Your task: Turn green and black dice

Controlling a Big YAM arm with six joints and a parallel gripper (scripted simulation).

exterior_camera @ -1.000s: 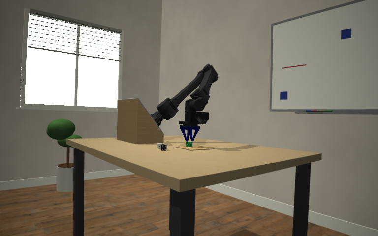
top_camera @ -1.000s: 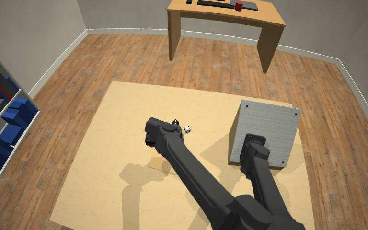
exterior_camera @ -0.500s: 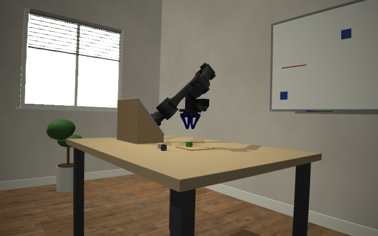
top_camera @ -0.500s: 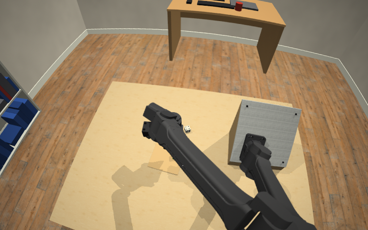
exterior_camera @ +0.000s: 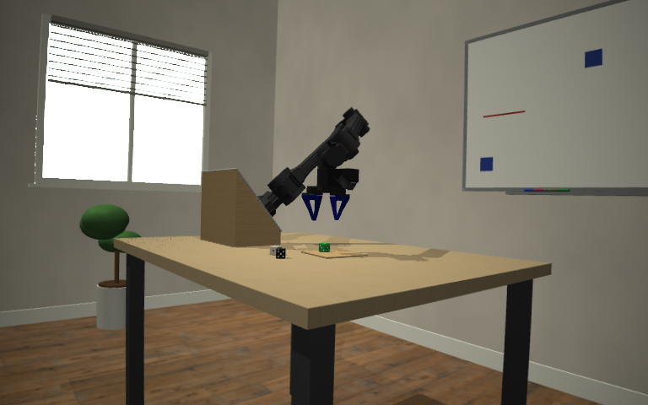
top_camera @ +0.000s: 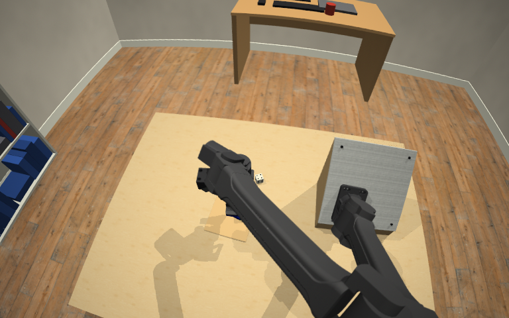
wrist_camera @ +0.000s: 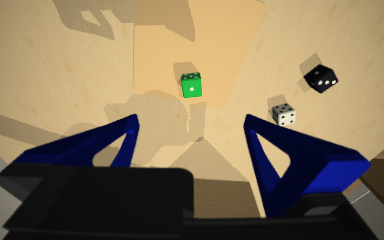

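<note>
My gripper is now 17 cm to the left of the black die, 9 cm above it and 4 cm short of it. Also, from my hand: tan mat: 10 cm below, 4 cm ahead, 1 cm to the left; then white die: 15 cm to the right, 9 cm below, 3 cm behind; then green die: 9 cm below.
</note>
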